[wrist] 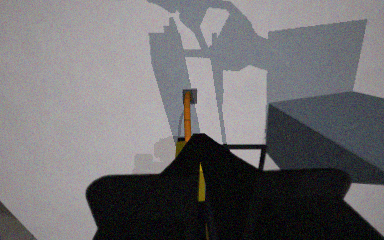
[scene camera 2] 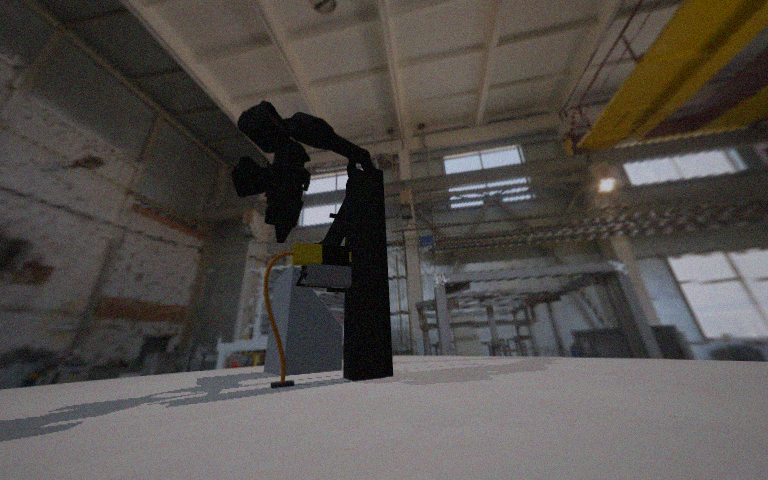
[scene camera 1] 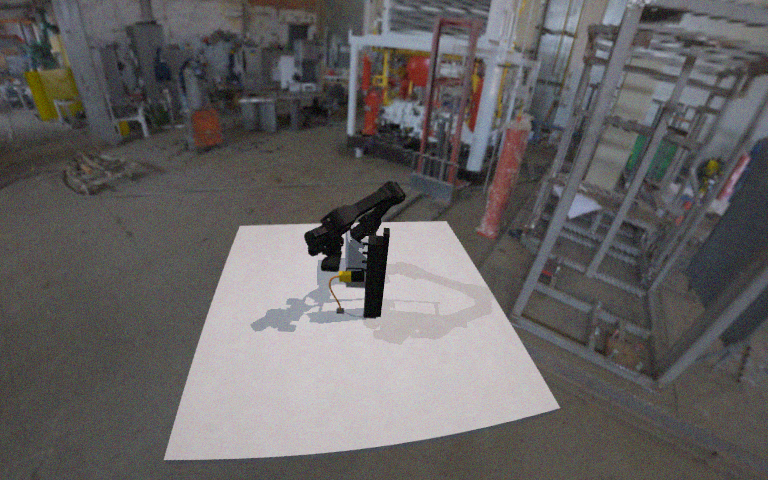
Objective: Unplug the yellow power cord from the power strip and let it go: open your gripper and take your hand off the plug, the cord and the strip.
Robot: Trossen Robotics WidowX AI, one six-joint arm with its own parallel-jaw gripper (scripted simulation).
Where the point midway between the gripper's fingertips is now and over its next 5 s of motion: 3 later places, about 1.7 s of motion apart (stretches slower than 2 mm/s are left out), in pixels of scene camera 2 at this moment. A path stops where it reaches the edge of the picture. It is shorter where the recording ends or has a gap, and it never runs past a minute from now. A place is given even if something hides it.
My gripper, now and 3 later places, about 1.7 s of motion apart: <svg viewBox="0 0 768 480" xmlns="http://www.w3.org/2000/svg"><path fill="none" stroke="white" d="M280 242L254 239L254 239L234 235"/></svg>
